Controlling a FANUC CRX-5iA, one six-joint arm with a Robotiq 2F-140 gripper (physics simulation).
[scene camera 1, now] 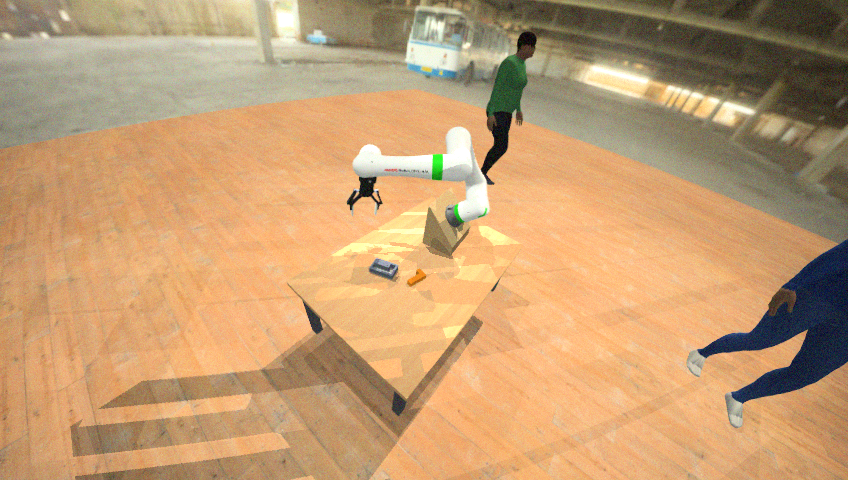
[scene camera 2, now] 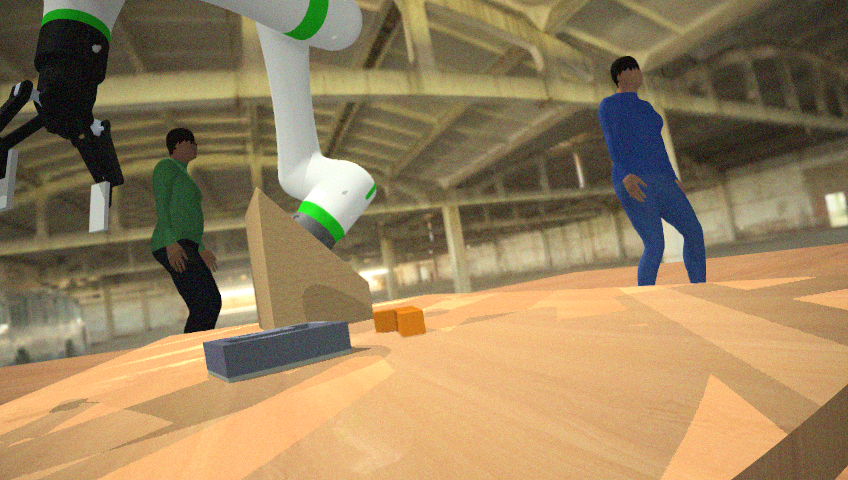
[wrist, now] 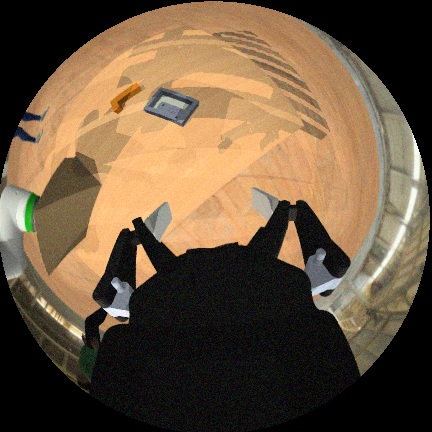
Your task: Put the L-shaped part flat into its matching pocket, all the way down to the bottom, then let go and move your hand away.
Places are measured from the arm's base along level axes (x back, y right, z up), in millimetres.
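Pixels of known places: gripper, fingertip midpoint: [scene camera 1: 363, 214] [scene camera 2: 54, 221] [wrist: 210, 202]; arm's base at its link origin: [scene camera 1: 452, 216] [scene camera 2: 300, 247] [wrist: 47, 216].
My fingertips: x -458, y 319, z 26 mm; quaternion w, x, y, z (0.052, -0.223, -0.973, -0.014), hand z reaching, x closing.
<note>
Ahead of a thing's pixels: the offset from my fingertips to its top centre. Level surfaces: height alone.
The orange L-shaped part @(dx +18, dy -429, dz -176 mm) [scene camera 1: 416, 277] [scene camera 2: 410, 321] [wrist: 125, 95] lies on the table, beside the dark blue-grey block @(dx -71, dy -268, dz -169 mm) [scene camera 1: 390, 275] [scene camera 2: 279, 350] [wrist: 164, 118] and apart from it. In the wrist view the block shows a recess with a pale area inside and no orange part in it; the pocket's exact outline is too small to tell. My gripper [scene camera 1: 364, 211] [scene camera 2: 52, 218] [wrist: 210, 202] is open and empty, with its fingers pointing down. It hangs high above the table's level, well away from both things, which show at the upper left in the wrist view.
The arm's base sits on a wooden wedge-shaped stand [scene camera 1: 439, 234] [scene camera 2: 315, 285] [wrist: 67, 200] on the wooden table @(dz -206 mm) [scene camera 1: 368, 321] [scene camera 2: 476, 386], behind the part and block. A person in green [scene camera 1: 508, 83] [scene camera 2: 178, 202] and a person in blue [scene camera 1: 815, 333] [scene camera 2: 642, 148] are away from the table.
</note>
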